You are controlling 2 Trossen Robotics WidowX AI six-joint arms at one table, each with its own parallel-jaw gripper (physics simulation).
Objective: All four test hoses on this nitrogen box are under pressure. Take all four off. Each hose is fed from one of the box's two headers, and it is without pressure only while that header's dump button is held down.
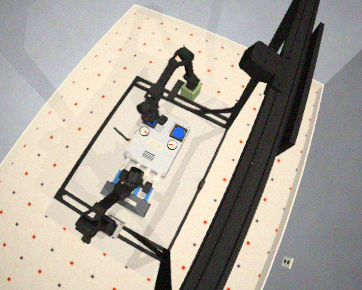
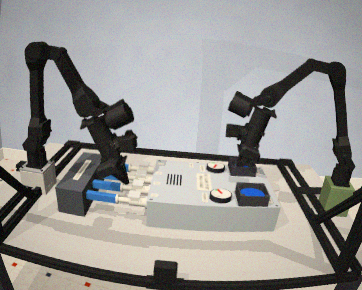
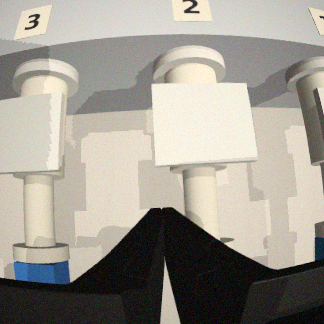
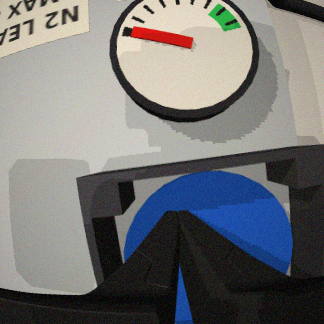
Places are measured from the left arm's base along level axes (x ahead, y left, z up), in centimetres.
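Pixels of known places: left gripper, fingertip midpoint: (image 2: 127, 184) (image 3: 161, 217); right gripper, fingertip midpoint: (image 1: 151, 123) (image 4: 176, 220); left arm's base, link origin: (image 1: 110, 227) (image 2: 37, 164); right arm's base, link origin: (image 1: 191, 85) (image 2: 340, 182).
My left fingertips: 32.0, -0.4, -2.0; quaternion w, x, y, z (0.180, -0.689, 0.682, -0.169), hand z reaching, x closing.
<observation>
Ahead of a thing's pixels: the offset from my left fingertips to its top centre, as dx, dy, dz. "pt": to the spot under its first point.
The pale grey nitrogen box (image 1: 161, 154) (image 2: 212, 216) (image 4: 45, 110) has two blue dump buttons. My right gripper (image 4: 176, 220) is shut and empty, its tips at the far dump button {+33.7, +11.9, +2.7} (image 4: 215, 187). The near dump button {+34.0, -7.1, +3.6} (image 1: 178, 132) (image 2: 252, 192) has no gripper on it. The gauge {pt +26.2, +11.6, +3.5} (image 4: 185, 65) beside my right gripper has its red needle at the black mark, away from green. My left gripper (image 3: 161, 217) is shut and empty, just left of the stem of hose 2 {pt +3.2, -1.6, +1.7} (image 3: 204, 124). Hose 3 {pt +3.2, +4.7, +1.7} (image 3: 32, 132) and part of hose 1 {pt +4.3, -7.4, -0.3} (image 3: 307, 115) stand at their ports.
The blue hose parts {pt -5.3, -9.7, +0.2} (image 2: 102, 196) reach from the dark grey block {pt -13.7, -12.4, -1.2} (image 2: 72, 200) toward the box. The near gauge {pt +25.1, -7.6, +3.5} (image 1: 172, 145) (image 2: 220, 195) sits beside the near button. A black frame (image 1: 95, 137) surrounds the work area. A thin black rod {pt +19.0, +27.2, -4.6} (image 1: 120, 133) lies beside the box.
</observation>
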